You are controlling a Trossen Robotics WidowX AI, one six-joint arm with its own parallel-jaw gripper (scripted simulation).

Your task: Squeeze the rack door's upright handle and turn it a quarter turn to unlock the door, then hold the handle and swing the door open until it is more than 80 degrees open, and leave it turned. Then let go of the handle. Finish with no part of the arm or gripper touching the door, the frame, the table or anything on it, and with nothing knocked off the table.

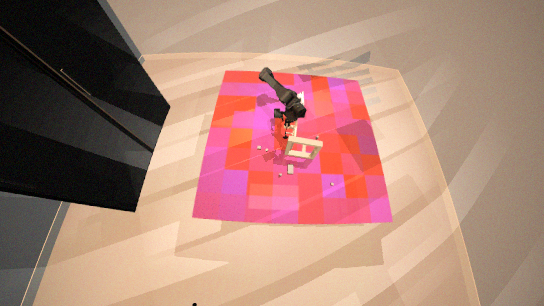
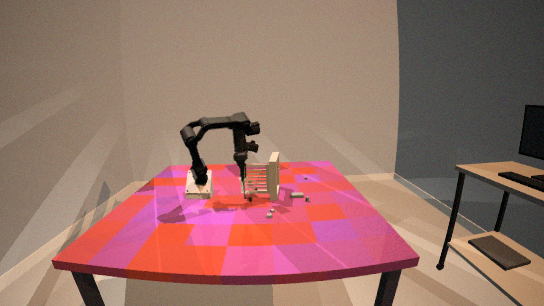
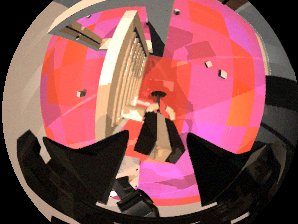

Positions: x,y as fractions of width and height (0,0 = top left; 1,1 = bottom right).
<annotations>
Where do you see a rack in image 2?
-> At 0.50,0.57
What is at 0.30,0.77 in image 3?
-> The gripper.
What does the gripper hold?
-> Nothing.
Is the gripper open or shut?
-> Open.
</annotations>
